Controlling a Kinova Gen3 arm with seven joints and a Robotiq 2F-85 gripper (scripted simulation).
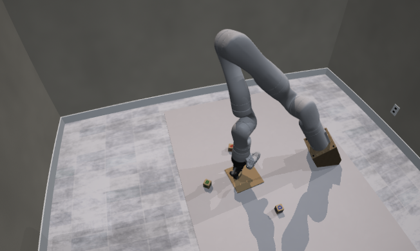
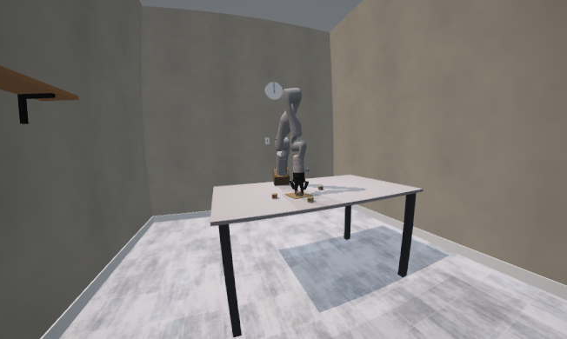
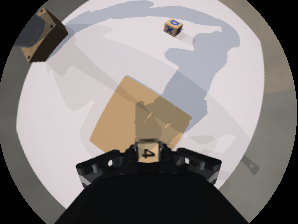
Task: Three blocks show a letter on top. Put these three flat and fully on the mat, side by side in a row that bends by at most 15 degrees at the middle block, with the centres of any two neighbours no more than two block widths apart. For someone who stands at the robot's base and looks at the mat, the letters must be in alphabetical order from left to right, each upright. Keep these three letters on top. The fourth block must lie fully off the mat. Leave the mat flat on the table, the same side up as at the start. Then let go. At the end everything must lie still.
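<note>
Now: the block right at my hand. Also, from my hand: tan mat 3 cm behind, 2 cm below, 1 cm to the left.
</note>
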